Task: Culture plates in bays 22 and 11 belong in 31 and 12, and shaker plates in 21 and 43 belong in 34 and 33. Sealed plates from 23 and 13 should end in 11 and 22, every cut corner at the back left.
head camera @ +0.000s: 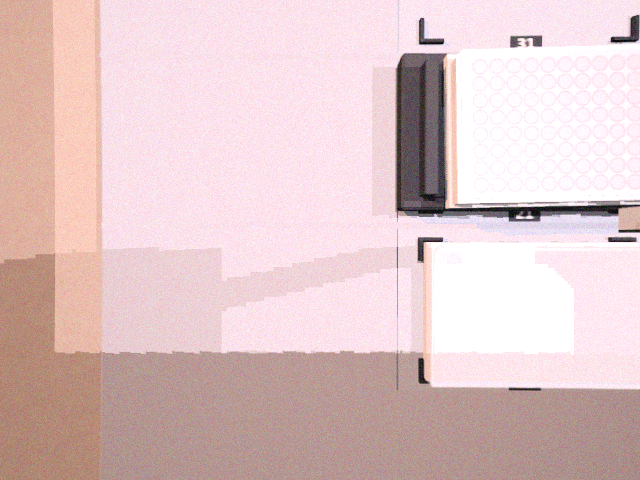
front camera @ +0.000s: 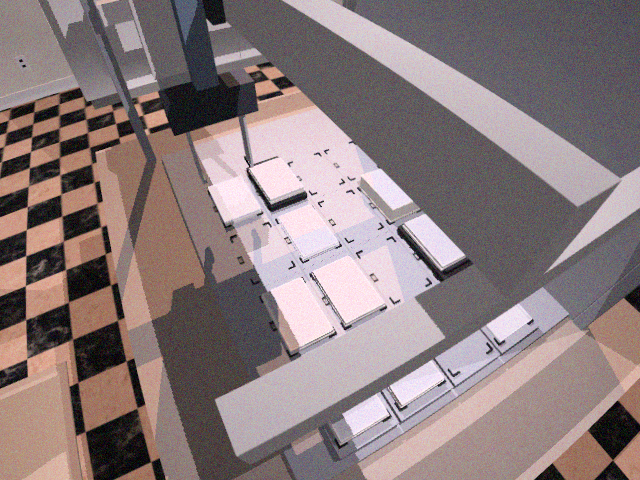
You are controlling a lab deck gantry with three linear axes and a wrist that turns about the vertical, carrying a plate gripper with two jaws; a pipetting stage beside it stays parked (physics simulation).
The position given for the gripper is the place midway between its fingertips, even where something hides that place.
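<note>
Bay 31 (front camera: 318, 175), visible. Bay 33 (front camera: 400, 277), same. The gripper (front camera: 226, 170), visible too.
</note>
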